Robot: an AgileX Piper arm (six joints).
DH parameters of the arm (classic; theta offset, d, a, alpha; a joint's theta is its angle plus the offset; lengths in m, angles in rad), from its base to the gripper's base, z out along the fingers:
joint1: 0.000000 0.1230 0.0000 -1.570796
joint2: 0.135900 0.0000 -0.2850 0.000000
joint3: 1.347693 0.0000 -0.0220 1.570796
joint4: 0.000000 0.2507 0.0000 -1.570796
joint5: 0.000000 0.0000 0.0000 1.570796
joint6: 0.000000 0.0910 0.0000 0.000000
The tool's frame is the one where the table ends.
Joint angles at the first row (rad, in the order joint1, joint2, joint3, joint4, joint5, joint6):
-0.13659, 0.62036, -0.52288, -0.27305, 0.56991, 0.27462
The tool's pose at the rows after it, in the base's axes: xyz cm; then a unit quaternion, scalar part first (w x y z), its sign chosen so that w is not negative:
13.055 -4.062 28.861 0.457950 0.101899 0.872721 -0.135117
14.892 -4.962 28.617 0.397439 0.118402 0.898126 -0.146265
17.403 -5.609 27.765 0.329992 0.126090 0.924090 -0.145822
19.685 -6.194 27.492 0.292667 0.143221 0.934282 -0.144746
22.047 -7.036 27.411 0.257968 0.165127 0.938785 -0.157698
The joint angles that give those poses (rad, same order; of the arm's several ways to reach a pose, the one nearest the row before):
-0.17502, 0.70332, -0.54068, -0.37582, 0.54333, 0.28069
-0.19437, 0.82787, -0.60322, -0.38875, 0.61577, 0.28977
-0.19437, 0.98037, -0.66971, -0.38458, 0.67823, 0.29427
-0.19438, 1.09975, -0.74271, -0.39018, 0.71722, 0.32876
-0.19440, 1.21759, -0.83138, -0.42961, 0.77215, 0.38768

